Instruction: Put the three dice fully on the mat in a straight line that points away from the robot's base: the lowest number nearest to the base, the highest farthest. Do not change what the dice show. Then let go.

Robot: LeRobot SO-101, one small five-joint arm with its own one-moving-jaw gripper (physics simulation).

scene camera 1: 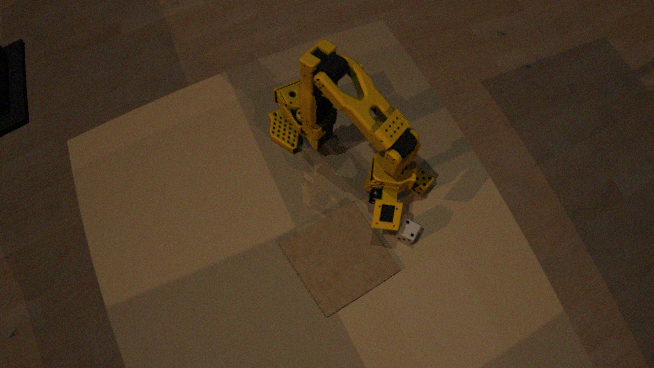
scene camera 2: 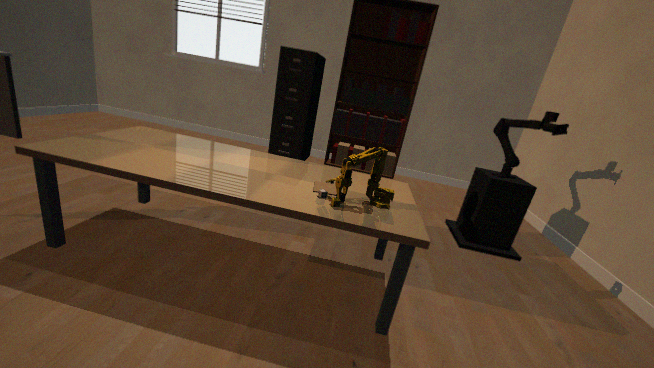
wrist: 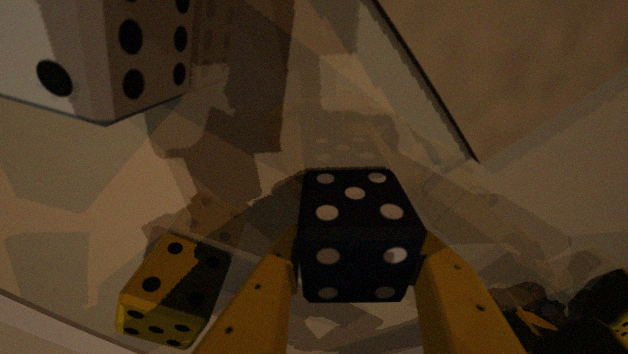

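Where they show: hand, tool point: (scene camera 2: 339, 197) (wrist: 304, 238); arm's base, link origin: (scene camera 1: 304, 135) (scene camera 2: 375, 202) (wrist: 561, 308).
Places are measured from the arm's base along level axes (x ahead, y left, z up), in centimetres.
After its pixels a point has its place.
The black die (wrist: 355, 235) {y 5.9, x 16.9, z 2.9 cm} (scene camera 1: 375, 195) {y 5.2, x 16.2, z 3.0 cm} is between the two jaws of my gripper (wrist: 357, 255) {y 7.9, x 16.2, z 1.4 cm}, which press on its two sides; four pips show on top and five on a side. It is off the mat (scene camera 1: 340, 260) {y -4.1, x 22.9, z 0.4 cm} (wrist: 530, 60) {y 0.1, x 16.9, z 0.4 cm}, at or close to table level. The jaw tips are hidden in the scene camera 1 view. The white die (scene camera 1: 410, 231) {y 7.4, x 24.0, z 3.0 cm} (scene camera 2: 323, 194) {y 9.1, x 23.1, z 1.8 cm} (wrist: 75, 35) stands just outside the mat's right edge, showing two on top. The yellow die (scene camera 1: 423, 183) {y 13.5, x 17.8, z 3.0 cm} (wrist: 170, 295) {y 12.7, x 17.6, z 2.4 cm} stands on the table beside the gripper, with five on top.
The robot's base (scene camera 1: 286, 131) {y -2.8, x -1.1, z 1.7 cm} stands behind the mat on the glossy table (scene camera 1: 175, 200) {y -25.3, x 2.0, z 0.0 cm} (scene camera 2: 280, 187) {y 7.6, x 42.6, z 0.0 cm}. The white and yellow dice are both close to the gripper. A table edge (wrist: 60, 325) shows at the lower left of the wrist view.
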